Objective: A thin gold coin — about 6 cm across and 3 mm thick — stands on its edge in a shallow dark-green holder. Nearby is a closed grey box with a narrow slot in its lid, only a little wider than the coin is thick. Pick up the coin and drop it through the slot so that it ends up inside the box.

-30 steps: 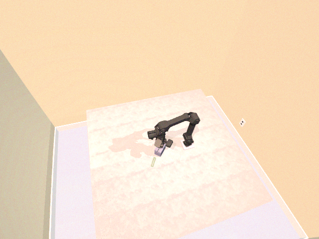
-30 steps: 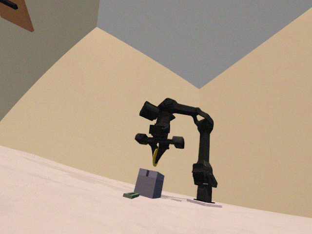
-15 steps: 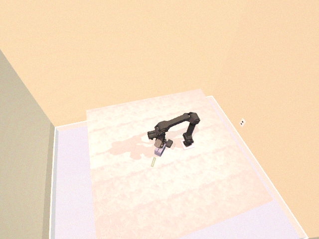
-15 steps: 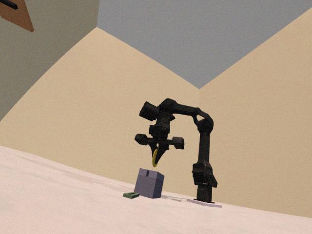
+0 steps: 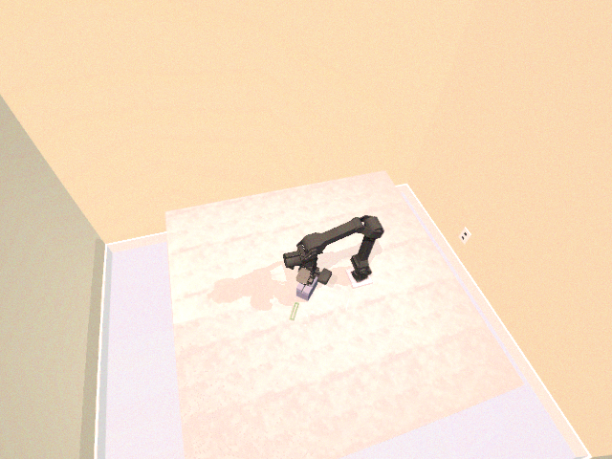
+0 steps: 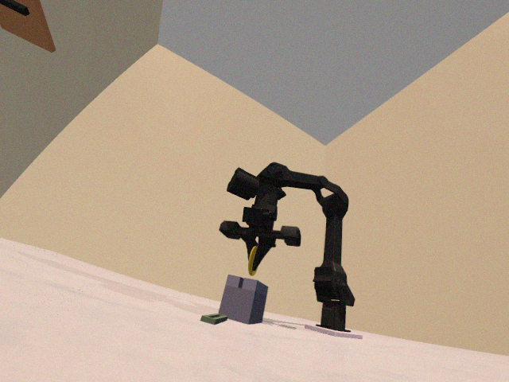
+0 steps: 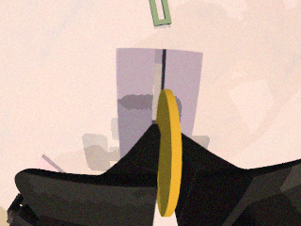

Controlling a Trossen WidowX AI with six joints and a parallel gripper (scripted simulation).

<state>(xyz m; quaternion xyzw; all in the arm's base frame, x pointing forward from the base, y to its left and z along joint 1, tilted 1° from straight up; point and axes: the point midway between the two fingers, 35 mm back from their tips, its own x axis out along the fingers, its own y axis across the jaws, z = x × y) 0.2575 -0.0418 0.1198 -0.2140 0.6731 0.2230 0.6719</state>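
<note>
My gripper tip is 20 mm below the gold coin.
</note>
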